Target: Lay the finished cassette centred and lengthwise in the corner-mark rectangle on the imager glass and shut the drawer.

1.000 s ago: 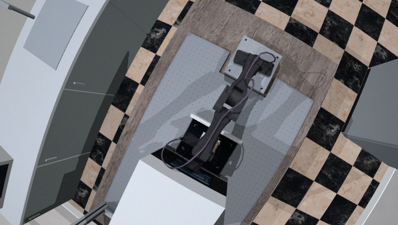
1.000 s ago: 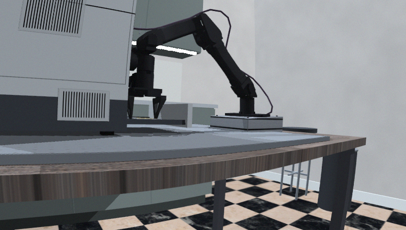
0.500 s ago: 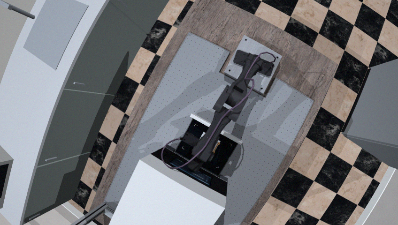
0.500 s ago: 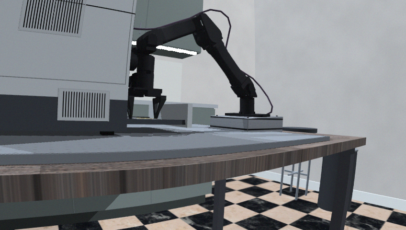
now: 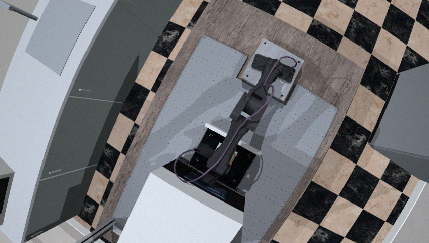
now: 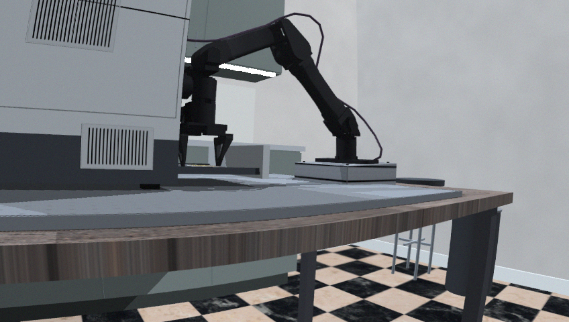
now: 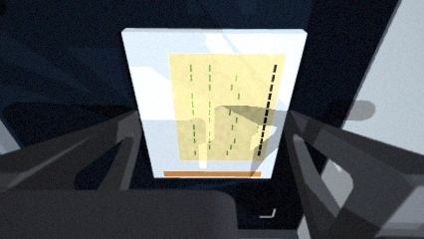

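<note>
Right now the imager drawer is 30 mm ahead of my hand and 10 mm above it. The rest, counted from my hand: cassette FINISHED: 10 mm below.
</note>
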